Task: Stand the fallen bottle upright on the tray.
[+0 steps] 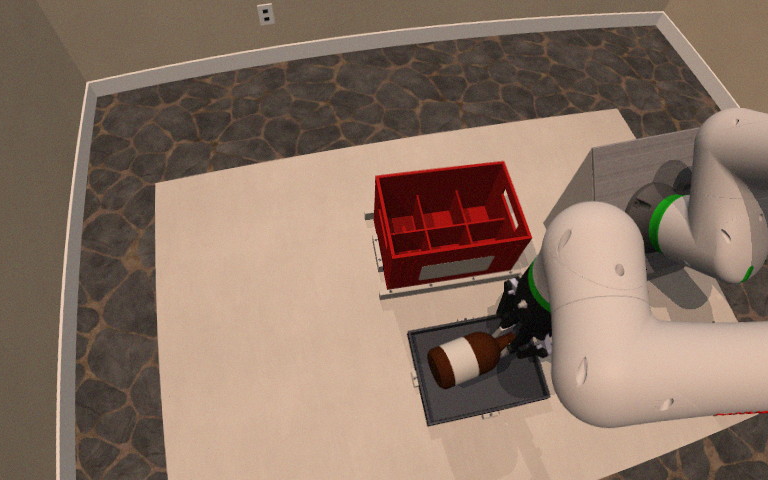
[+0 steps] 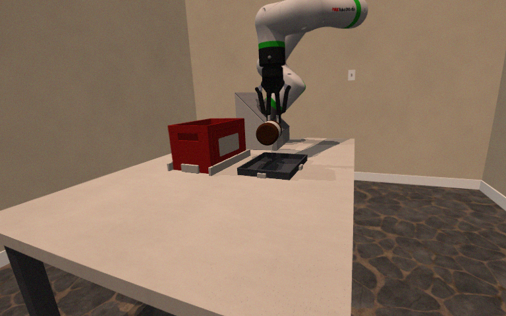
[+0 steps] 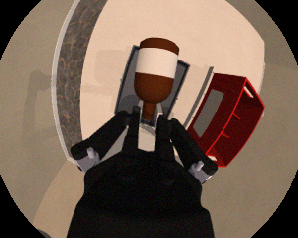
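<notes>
My hand is 6 cm short of the brown bottle and 2 cm above it. The rest, counted from my hand: red crate (27 cm to the right, 8 cm below, 1 cm behind); dark grey tray (15 cm below, 2 cm ahead).
</notes>
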